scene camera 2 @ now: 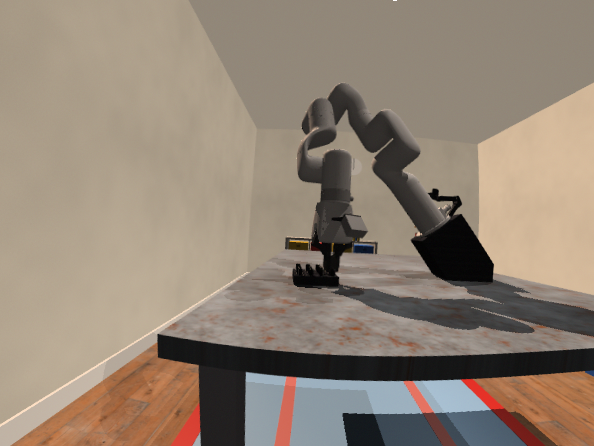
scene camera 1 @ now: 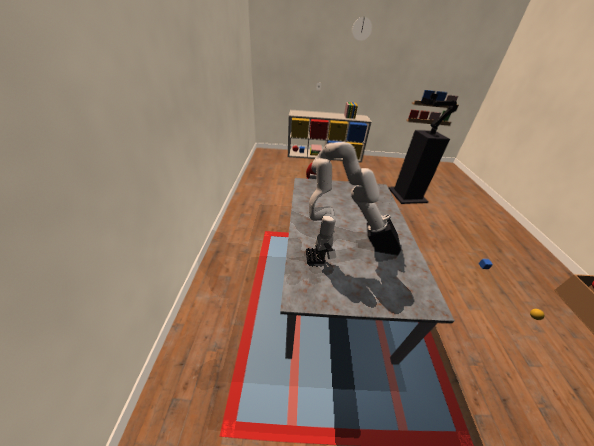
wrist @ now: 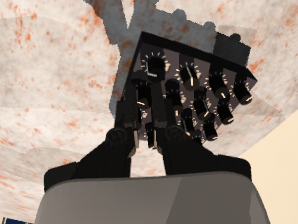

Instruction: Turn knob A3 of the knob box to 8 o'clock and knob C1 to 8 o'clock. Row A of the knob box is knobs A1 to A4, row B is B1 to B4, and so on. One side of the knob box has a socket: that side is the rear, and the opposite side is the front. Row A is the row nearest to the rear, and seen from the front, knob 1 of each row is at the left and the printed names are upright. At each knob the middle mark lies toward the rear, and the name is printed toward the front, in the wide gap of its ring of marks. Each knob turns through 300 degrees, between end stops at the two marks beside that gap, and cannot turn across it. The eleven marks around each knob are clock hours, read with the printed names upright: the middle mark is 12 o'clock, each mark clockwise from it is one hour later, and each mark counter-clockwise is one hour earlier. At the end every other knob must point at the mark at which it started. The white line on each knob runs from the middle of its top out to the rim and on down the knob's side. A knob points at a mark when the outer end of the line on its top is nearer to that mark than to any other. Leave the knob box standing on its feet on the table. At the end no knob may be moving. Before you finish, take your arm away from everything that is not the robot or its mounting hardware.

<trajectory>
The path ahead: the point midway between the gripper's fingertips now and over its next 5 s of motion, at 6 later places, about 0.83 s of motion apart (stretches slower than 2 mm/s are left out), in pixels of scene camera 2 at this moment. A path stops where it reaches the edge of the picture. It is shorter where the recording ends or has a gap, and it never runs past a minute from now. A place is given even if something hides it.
The gripper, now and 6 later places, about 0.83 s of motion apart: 330, 271; 331, 260; 331, 255; 332, 253; 332, 251; 332, 249; 331, 251
</trajectory>
